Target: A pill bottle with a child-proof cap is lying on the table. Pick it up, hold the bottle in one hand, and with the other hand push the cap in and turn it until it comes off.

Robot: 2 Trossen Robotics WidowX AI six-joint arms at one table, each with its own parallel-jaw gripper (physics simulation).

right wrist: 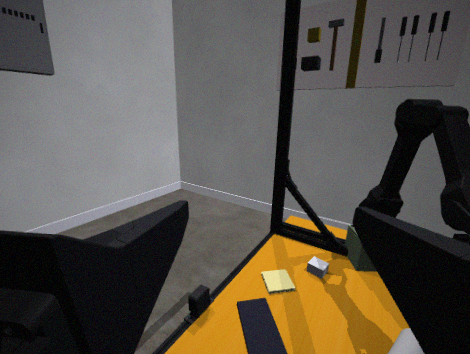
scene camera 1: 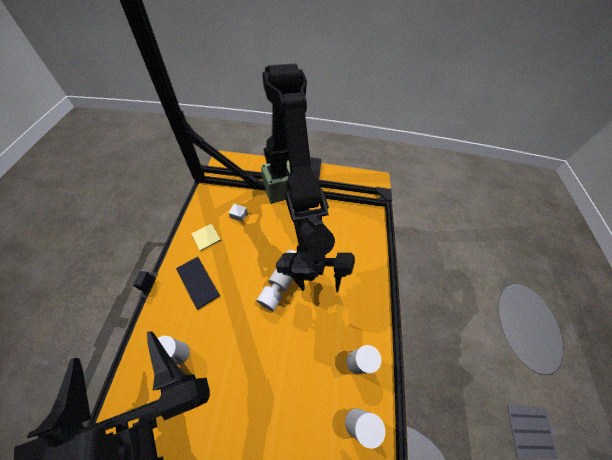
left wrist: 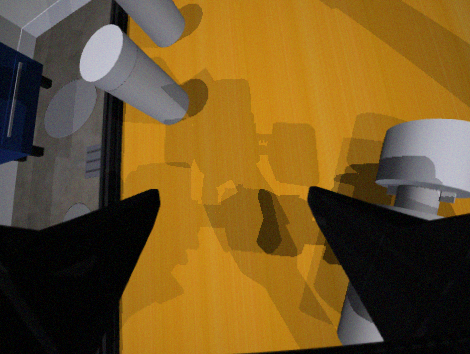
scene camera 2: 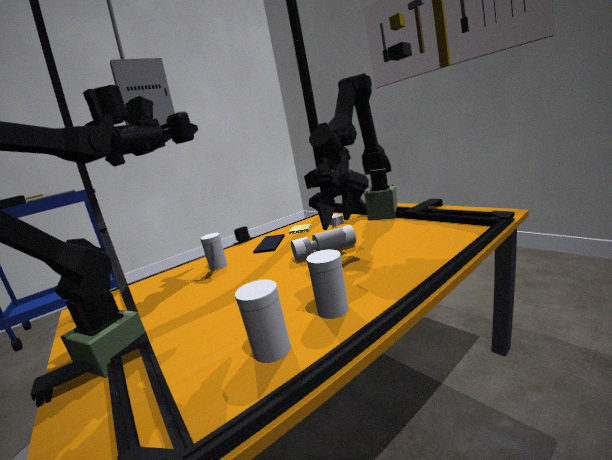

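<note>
The white pill bottle [scene camera 1: 281, 280] [scene camera 2: 334, 238] [left wrist: 357, 325] lies on its side on the table. Its wide white cap [scene camera 1: 268, 298] [scene camera 2: 301, 249] [left wrist: 430, 150] is at one end, with a narrow neck showing between cap and body. My left gripper [scene camera 1: 320, 290] [scene camera 2: 337, 223] [left wrist: 235, 195] is open and empty, pointing down above the table. In the left wrist view the bottle lies to the right, outside the space between the fingers, and the right-hand finger covers part of it. My right gripper [scene camera 1: 113, 347] [right wrist: 270, 211] is open and empty, raised high, well away from the bottle.
Three white capped cylinders [scene camera 1: 365, 359] [scene camera 1: 367, 429] [scene camera 2: 214, 251] stand upright on the table. A dark flat slab [scene camera 1: 198, 283] [right wrist: 260, 325], a yellow pad [scene camera 1: 206, 237] [right wrist: 278, 281] and a small white block [scene camera 1: 238, 212] [right wrist: 318, 266] lie toward the picture's left in scene camera 1.
</note>
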